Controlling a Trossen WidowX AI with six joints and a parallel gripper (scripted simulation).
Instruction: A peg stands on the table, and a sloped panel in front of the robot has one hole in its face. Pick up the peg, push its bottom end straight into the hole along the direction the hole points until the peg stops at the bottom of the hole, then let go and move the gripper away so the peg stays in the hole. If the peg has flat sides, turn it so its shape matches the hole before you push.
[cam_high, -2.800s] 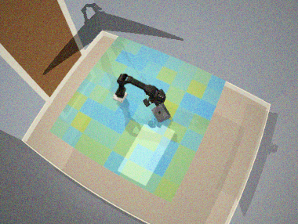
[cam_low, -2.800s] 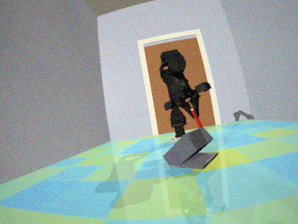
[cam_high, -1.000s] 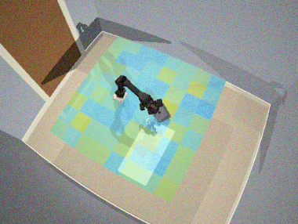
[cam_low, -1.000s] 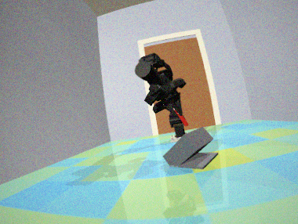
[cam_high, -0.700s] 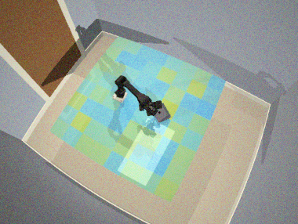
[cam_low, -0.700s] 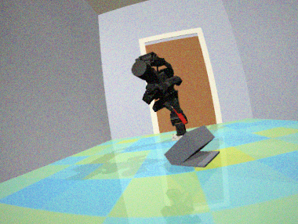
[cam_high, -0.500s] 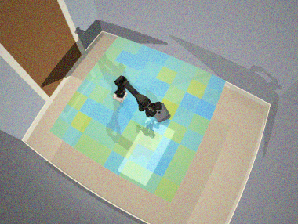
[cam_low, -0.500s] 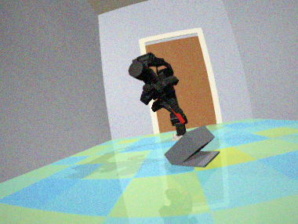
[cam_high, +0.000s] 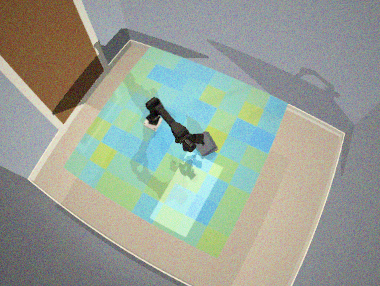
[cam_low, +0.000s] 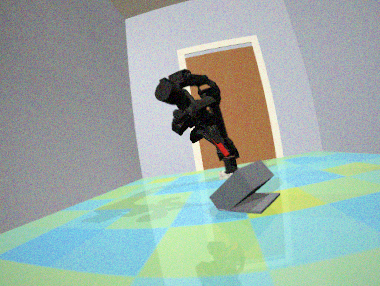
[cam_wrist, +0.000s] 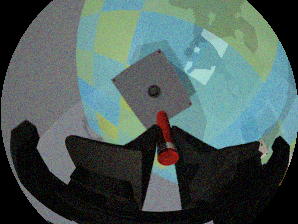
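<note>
Right now my gripper tip is 110 mm above the sloped panel, 60 mm short of it and 30 mm to the right of it. Also, from my gripper tip: flat grey base plate (150 mm below, 70 mm ahead, 50 mm to the left); then red peg (10 mm to the right, 10 mm behind, 10 mm above).
</note>
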